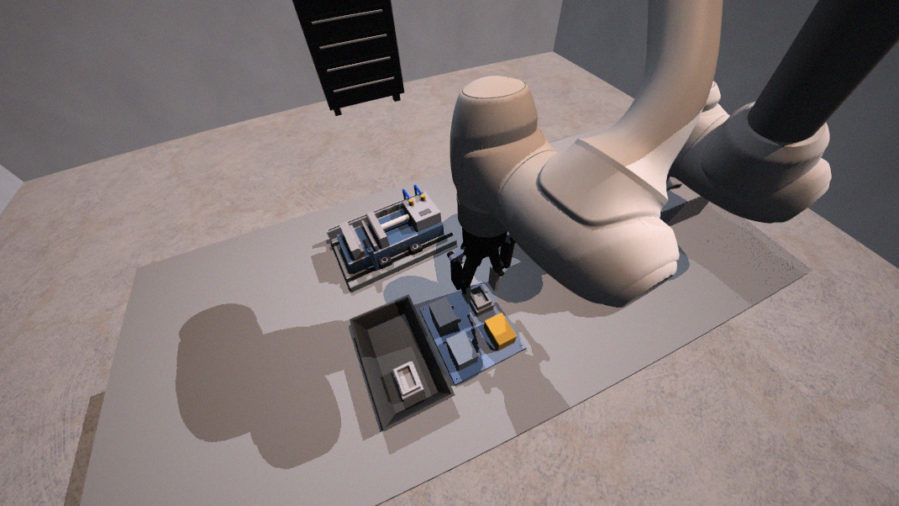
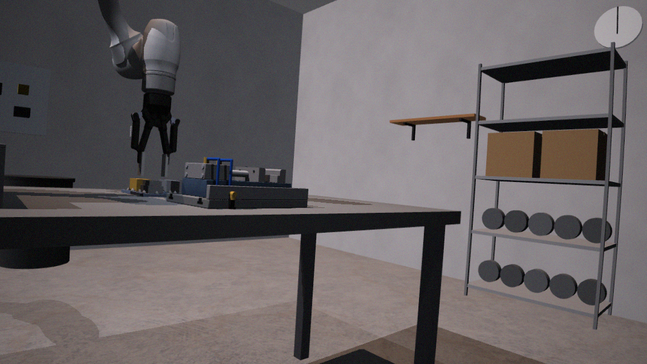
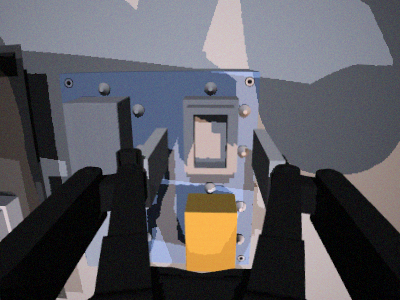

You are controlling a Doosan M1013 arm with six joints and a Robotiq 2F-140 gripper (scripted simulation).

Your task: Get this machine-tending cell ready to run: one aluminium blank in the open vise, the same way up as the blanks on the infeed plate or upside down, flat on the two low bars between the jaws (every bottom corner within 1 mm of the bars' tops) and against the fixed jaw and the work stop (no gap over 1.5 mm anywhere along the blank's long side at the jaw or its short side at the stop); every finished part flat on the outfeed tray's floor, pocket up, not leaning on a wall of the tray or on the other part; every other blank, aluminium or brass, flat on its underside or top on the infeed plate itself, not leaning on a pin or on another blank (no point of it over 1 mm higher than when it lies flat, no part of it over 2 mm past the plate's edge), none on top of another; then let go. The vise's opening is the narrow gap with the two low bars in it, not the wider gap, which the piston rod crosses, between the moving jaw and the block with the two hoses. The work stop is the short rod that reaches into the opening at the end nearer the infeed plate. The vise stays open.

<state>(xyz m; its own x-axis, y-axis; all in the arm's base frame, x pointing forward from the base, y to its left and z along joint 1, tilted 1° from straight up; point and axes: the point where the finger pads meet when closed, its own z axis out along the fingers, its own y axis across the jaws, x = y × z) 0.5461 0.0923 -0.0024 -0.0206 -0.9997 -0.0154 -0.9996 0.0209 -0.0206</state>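
My hand is 8 cm above the infeed plate, 5 cm short of it and 4 cm to the right of it. Also, from my hand: work stop: 22 cm to the right, 18 cm ahead; then vise hose block: 27 cm to the right, 2 cm ahead, 1 cm below; then brass blank: 9 cm to the left, 6 cm below.
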